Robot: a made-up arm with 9 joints.
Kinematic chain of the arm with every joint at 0, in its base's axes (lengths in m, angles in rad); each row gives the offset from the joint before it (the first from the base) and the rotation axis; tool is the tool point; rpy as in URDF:
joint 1: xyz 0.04 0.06 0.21 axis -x
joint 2: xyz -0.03 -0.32 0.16 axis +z
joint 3: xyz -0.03 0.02 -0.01 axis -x
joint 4: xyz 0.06 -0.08 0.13 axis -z
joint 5: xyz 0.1 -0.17 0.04 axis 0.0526 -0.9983 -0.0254
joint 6: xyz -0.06 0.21 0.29 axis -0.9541 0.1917 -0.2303
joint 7: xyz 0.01 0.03 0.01 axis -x
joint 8: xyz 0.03 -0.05 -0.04 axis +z
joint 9: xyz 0.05 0 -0.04 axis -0.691 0.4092 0.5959
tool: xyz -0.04 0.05 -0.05 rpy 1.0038 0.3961 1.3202
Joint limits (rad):
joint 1: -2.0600..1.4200
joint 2: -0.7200..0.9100
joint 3: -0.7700..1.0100
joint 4: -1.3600..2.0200
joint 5: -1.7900..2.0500
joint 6: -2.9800..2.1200
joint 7: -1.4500..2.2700
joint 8: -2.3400..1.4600
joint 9: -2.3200..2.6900
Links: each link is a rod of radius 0.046 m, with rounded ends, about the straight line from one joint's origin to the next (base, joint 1, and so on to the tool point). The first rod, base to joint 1, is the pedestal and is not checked.
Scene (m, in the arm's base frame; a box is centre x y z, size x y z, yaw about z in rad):
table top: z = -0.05
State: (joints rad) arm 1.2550 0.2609 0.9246 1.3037 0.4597 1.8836 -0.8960 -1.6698 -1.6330
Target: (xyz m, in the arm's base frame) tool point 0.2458 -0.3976 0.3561
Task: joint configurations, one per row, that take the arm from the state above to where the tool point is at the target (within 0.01 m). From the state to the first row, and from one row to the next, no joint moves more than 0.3 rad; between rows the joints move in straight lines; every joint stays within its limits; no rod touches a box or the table.
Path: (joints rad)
1: 0.9821 0.1383 0.8392 1.3932 0.5167 1.8930 -0.8822 -1.7010 -1.6675
2: 0.7091 0.0157 0.7538 1.4828 0.5736 1.9024 -0.8683 -1.7323 -1.7021
3: 0.4362 -0.1069 0.6684 1.5723 0.6306 1.9119 -0.8545 -1.7635 -1.7366
4: 0.1632 -0.2295 0.5830 1.6618 0.6876 1.9213 -0.8407 -1.7948 -1.7711
5: -0.1097 -0.3522 0.4976 1.7514 0.7445 1.9307 -0.8268 -1.8260 -1.8057
6: -0.3826 -0.4748 0.4122 1.8409 0.8015 1.9401 -0.8130 -1.8572 -1.8402
7: -0.6556 -0.5974 0.3268 1.9305 0.8585 1.9495 -0.7992 -1.8885 -1.8747
8: -0.9285 -0.7200 0.2414 2.0200 0.9155 1.9589 -0.7854 -1.9197 -1.9092

